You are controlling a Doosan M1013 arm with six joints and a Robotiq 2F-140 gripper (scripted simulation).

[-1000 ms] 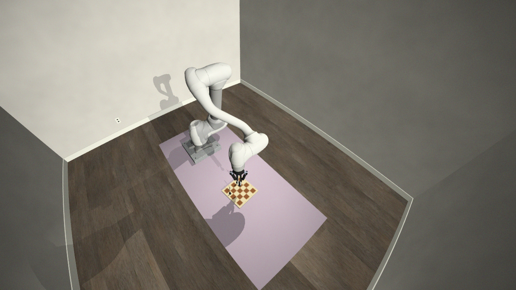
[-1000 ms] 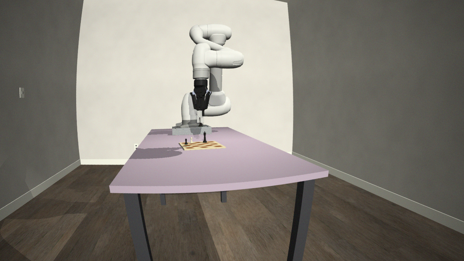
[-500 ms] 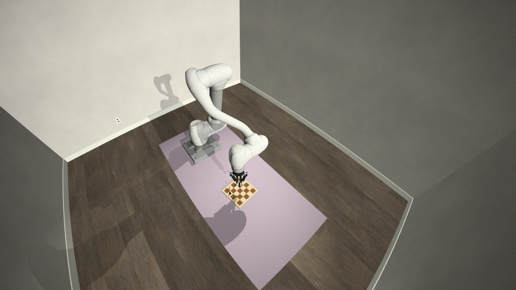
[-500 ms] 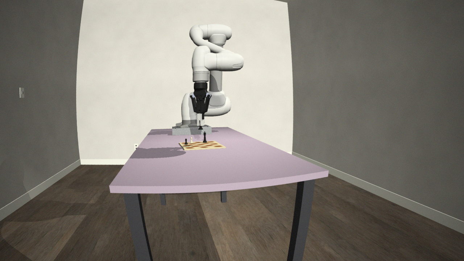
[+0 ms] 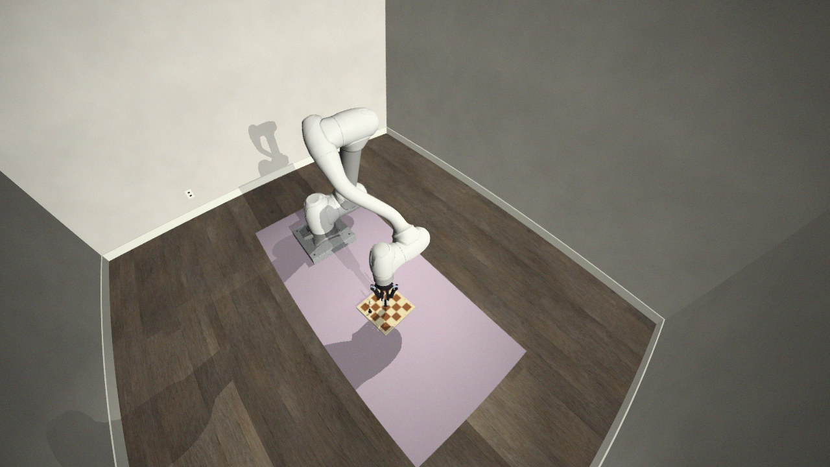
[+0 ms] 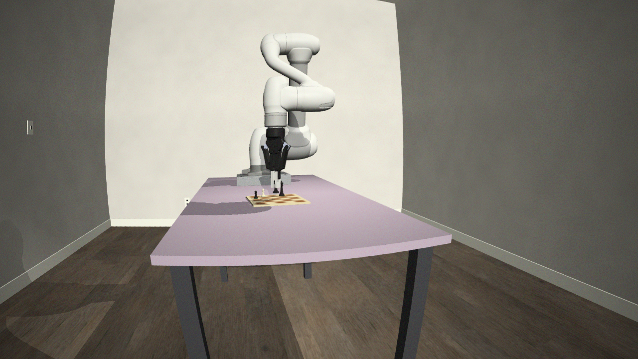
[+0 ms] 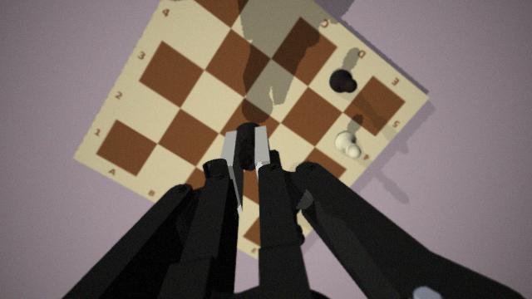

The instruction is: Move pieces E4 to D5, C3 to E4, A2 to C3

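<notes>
My hand is 8 cm above the chessboard. The rest, counted from my hand: white pawn: 6 cm behind, 6 cm to the right, 7 cm below; black pawn: 2 cm behind, 8 cm to the right, 7 cm below; tall black piece: 8 cm behind, 2 cm to the left, 5 cm below.
</notes>
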